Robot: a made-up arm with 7 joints. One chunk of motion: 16 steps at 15 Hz.
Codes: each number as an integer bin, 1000 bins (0 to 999) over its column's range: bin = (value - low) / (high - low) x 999, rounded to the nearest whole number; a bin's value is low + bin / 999 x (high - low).
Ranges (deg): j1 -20..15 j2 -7..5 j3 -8..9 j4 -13..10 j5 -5..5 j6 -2..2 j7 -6..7
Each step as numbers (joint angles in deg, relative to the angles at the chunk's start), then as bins.
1 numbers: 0.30 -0.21 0.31 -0.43 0.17 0.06 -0.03
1 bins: 579 565 488 546 516 514 459
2 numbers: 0.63 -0.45 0.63 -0.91 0.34 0.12 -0.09
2 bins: 589 545 507 525 533 529 454
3 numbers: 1.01 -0.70 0.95 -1.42 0.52 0.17 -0.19
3 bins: 600 524 526 503 551 542 446
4 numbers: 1.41 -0.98 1.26 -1.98 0.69 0.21 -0.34
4 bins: 611 501 544 479 568 552 435
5 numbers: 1.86 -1.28 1.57 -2.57 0.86 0.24 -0.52
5 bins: 624 476 562 453 585 559 421
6 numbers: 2.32 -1.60 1.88 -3.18 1.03 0.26 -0.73
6 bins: 637 450 581 427 602 564 405
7 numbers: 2.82 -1.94 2.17 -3.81 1.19 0.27 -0.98
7 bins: 651 421 598 399 618 567 386
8 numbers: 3.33 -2.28 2.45 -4.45 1.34 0.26 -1.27
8 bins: 666 393 614 371 633 564 363
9 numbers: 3.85 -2.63 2.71 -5.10 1.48 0.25 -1.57
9 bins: 681 364 629 343 647 562 340
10 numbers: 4.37 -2.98 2.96 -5.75 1.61 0.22 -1.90
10 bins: 696 335 644 315 660 554 315
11 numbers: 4.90 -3.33 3.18 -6.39 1.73 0.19 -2.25
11 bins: 711 306 657 287 672 547 288
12 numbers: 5.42 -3.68 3.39 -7.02 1.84 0.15 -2.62
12 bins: 726 276 669 260 683 537 260
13 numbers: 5.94 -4.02 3.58 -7.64 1.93 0.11 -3.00
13 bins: 740 248 680 233 692 527 231
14 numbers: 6.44 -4.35 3.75 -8.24 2.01 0.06 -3.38
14 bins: 755 221 690 207 700 514 201
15 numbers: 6.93 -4.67 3.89 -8.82 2.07 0.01 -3.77
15 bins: 769 194 699 182 706 502 171
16 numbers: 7.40 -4.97 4.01 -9.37 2.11 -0.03 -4.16
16 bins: 782 169 706 158 710 492 141
